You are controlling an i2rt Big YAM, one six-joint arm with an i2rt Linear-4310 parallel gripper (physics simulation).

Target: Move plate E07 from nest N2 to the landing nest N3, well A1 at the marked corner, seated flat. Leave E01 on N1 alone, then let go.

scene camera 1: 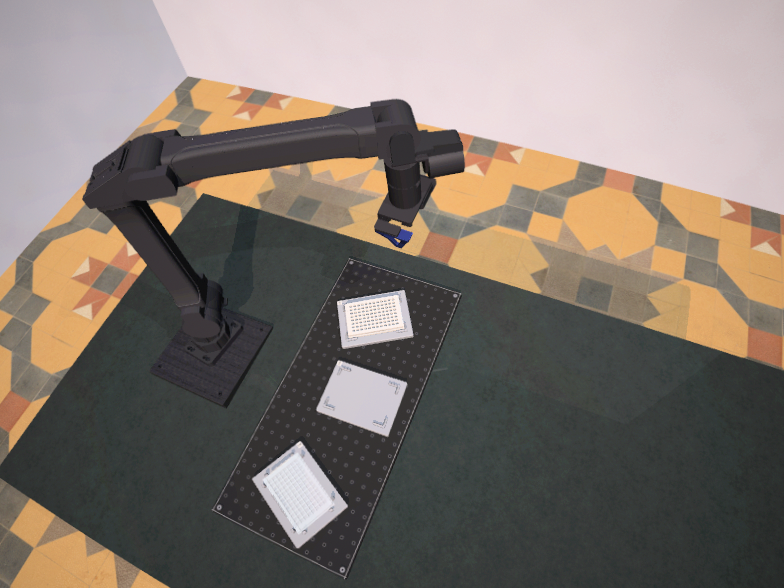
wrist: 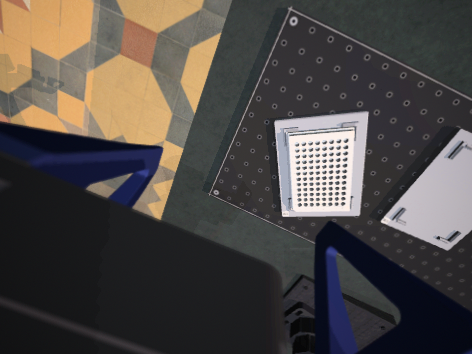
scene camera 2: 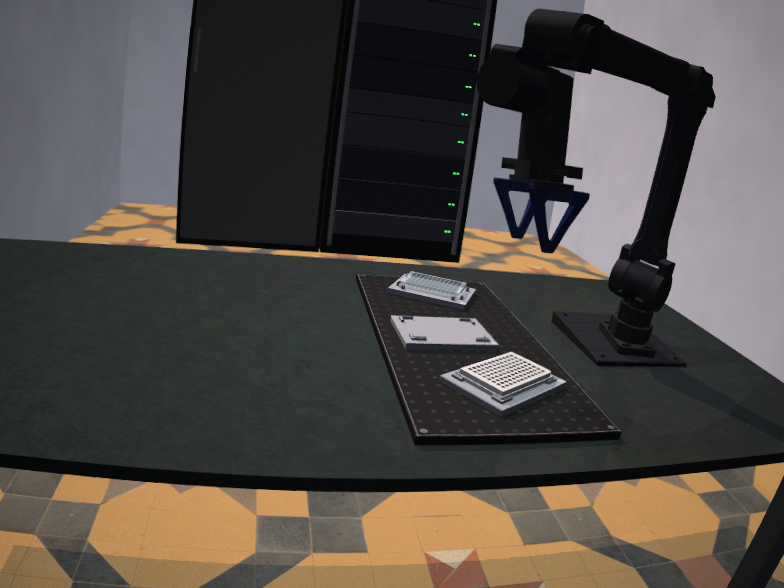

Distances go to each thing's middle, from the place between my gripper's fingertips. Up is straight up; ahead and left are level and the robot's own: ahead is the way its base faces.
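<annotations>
The clear well plate [scene camera 1: 297,491] is 30 mm ahead of my hand, while being 510 mm to the right of it and 220 mm below it.
</annotations>
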